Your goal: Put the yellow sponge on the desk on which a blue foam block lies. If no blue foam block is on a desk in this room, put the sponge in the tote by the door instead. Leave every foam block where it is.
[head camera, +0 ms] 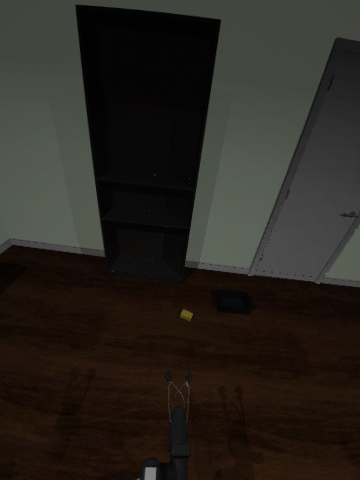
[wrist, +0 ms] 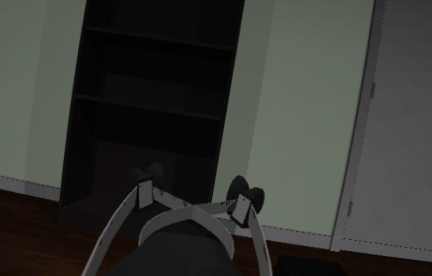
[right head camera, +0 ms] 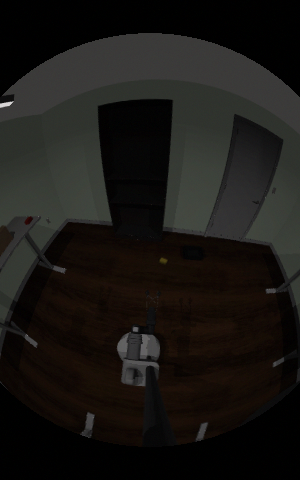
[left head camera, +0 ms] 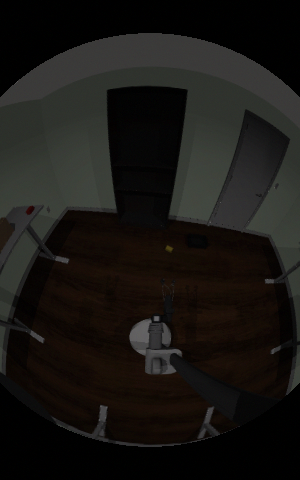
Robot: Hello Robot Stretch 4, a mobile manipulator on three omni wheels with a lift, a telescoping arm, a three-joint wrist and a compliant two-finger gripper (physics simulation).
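Note:
The yellow sponge (head camera: 186,315) (left head camera: 169,249) (right head camera: 163,261) lies on the wooden floor, in front of the dark bookshelf and a little left of the black tote. The black tote (head camera: 233,302) (left head camera: 197,241) (right head camera: 193,253) stands on the floor near the door; part of it shows at the bottom of the wrist view (wrist: 310,266). My gripper (head camera: 178,377) (left head camera: 168,282) (right head camera: 152,293) (wrist: 196,184) is open and empty, above the floor on my side of the sponge. The sponge does not show in the wrist view. No blue foam block shows in these views.
A dark bookshelf (head camera: 144,183) (wrist: 150,107) stands against the wall, left of the grey door (head camera: 320,175) (left head camera: 250,172). At the left, a desk (left head camera: 22,220) (right head camera: 22,227) bears a red block (left head camera: 30,210) (right head camera: 28,220) and brown boxes (left head camera: 5,232). Desk legs stand at both sides and behind.

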